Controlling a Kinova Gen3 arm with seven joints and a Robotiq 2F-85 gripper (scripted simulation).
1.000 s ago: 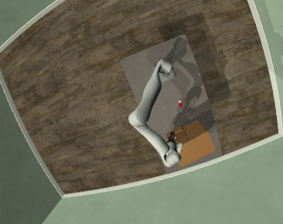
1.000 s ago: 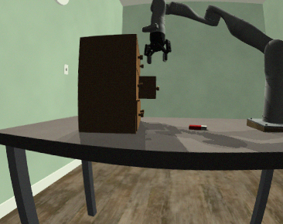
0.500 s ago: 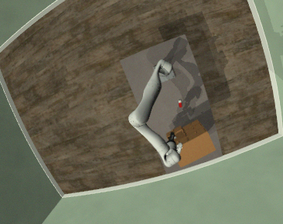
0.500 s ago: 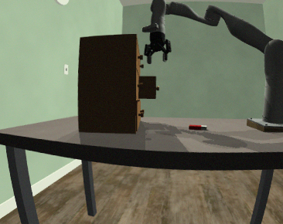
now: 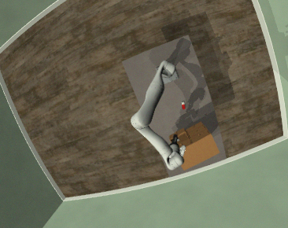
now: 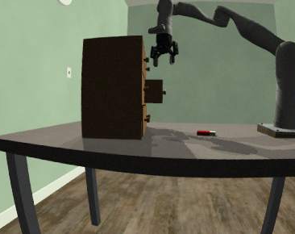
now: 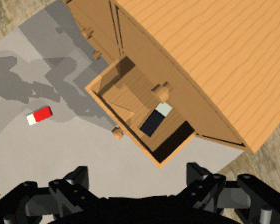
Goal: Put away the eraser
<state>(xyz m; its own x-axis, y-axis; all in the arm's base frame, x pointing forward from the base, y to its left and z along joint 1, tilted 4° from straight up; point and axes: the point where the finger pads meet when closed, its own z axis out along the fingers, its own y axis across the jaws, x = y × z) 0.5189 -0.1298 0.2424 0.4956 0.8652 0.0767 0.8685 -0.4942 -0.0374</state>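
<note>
My gripper is now 28 cm above the red eraser, 18 cm past it and 17 cm to the right of it. The rest, counted from my hand: dark eraser (17 cm below, 6 cm ahead, 3 cm to the left).
</note>
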